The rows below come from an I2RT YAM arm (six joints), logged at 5 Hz.
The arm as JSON. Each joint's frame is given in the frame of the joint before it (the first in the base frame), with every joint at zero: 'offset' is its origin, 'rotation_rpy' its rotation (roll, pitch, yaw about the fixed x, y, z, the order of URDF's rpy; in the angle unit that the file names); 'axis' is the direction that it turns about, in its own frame. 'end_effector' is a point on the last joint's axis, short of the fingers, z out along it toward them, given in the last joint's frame.
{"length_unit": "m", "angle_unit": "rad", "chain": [
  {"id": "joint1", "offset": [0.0, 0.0, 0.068], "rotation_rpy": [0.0, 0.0, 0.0], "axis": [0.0, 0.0, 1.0]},
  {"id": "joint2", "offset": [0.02, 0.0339, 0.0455], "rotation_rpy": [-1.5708, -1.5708, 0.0], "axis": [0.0, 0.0, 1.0]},
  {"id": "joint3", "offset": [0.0, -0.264, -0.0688], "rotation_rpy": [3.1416, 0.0, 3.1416], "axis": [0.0, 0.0, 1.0]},
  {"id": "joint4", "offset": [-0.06, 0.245, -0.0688], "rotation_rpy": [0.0, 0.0, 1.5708], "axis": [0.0, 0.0, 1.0]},
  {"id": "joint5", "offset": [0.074, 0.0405, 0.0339], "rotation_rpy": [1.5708, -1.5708, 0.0], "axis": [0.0, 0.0, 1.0]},
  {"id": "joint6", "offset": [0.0, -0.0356, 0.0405], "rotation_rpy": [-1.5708, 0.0, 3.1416], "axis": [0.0, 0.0, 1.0]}
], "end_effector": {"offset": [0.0, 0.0, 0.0], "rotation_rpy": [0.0, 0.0, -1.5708]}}
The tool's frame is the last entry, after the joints.
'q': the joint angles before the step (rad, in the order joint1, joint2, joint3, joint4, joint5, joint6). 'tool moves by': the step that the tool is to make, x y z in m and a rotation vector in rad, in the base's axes. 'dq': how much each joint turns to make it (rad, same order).
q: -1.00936 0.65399 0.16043 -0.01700 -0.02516 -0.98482
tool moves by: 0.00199 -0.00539 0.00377 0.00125 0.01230 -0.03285
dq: 0.00003 0.04383 0.02523 0.01106 0.03342 0.00769
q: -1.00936 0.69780 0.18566 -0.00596 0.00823 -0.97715
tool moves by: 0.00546 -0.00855 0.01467 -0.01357 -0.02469 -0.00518
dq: -0.00004 0.04567 0.05906 0.01114 -0.00213 0.01446
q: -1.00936 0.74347 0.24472 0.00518 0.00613 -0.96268
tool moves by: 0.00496 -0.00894 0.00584 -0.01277 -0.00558 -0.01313
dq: -0.00078 0.06259 0.03254 0.04379 0.01188 0.00395
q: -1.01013 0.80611 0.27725 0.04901 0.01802 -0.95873
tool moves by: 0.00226 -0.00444 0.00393 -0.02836 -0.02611 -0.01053
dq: -0.00149 0.02228 0.00655 0.05341 0.00495 0.01035
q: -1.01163 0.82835 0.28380 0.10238 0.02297 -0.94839
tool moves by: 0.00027 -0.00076 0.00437 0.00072 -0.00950 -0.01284
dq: 0.00074 -0.00428 0.01531 -0.01552 0.00870 0.01342
